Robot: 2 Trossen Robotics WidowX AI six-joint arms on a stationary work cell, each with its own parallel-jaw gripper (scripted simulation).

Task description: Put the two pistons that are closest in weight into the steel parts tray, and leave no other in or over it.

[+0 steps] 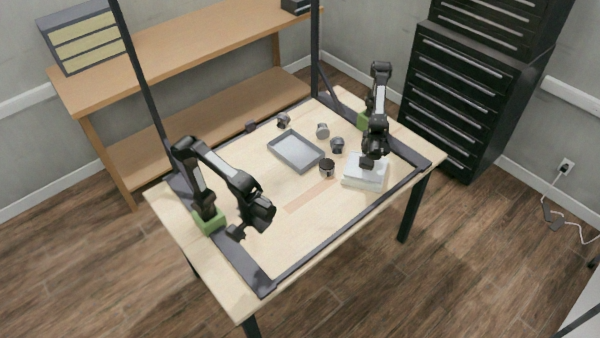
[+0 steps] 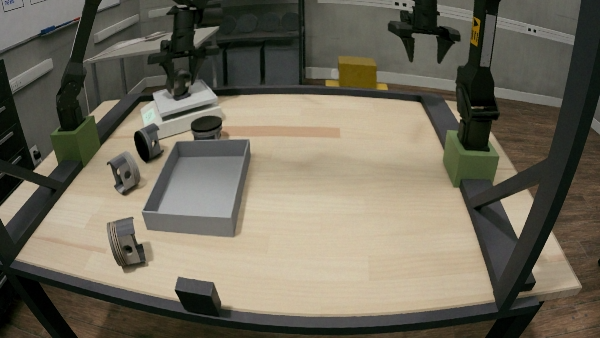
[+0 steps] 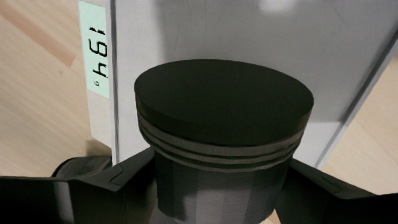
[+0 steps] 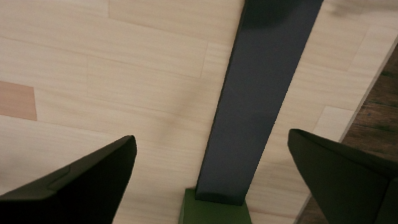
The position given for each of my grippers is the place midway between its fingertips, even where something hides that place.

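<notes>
Steel parts tray [image 1: 300, 154] and white scale [image 1: 362, 184] visible. My left gripper [image 2: 182, 87] and my right gripper [image 2: 425, 62] appear together with the tray [image 2: 199, 178] and the scale [image 2: 179, 122]. The scale [image 3: 92, 27] is visible with my left gripper [image 3: 213, 152]. In image 4 the tray is out of frame; the scale is out of frame in image 4 as well.
</notes>
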